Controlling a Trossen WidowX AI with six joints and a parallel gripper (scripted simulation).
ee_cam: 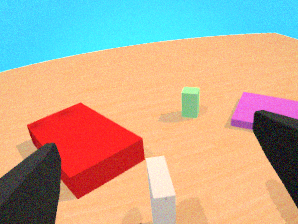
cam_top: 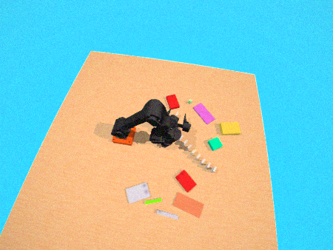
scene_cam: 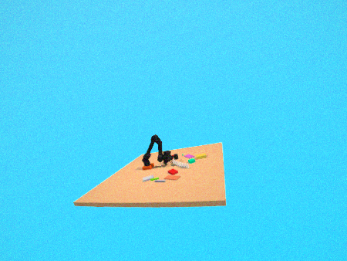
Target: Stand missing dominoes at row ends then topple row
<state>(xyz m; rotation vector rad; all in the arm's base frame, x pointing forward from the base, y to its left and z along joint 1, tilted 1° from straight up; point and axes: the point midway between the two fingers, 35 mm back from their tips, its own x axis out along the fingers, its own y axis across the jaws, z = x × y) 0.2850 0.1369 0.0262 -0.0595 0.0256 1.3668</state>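
Right now the magenta slab is 170 mm ahead of my gripper tip, 50 mm to the left of it and 60 mm below it. From my gripper tip the other things lie so: green block 230 mm ahead, 150 mm to the right, 50 mm below; yellow block 330 mm ahead, 40 mm to the right, 50 mm below; grey tile 150 mm behind, 460 mm to the right, 50 mm below.
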